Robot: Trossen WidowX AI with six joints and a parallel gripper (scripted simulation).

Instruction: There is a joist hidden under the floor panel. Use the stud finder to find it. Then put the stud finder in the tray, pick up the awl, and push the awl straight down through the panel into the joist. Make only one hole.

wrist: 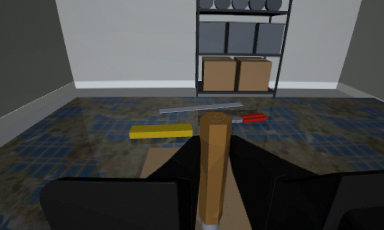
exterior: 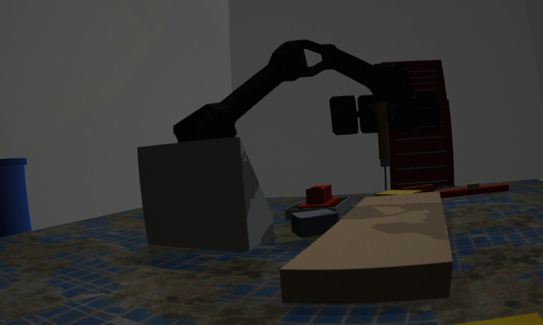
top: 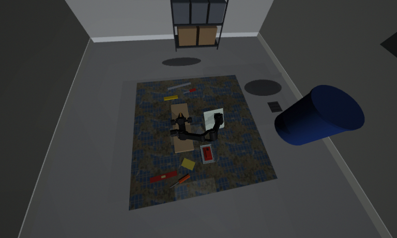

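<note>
My gripper tip is 6 cm above the awl. The rest, counted from my gripper tip: yellow bar 8 cm ahead, 33 cm to the right, 19 cm below; grey block 15 cm behind, 16 cm to the left, 18 cm below; red stud finder 19 cm behind, 36 cm to the left, 15 cm below.
</note>
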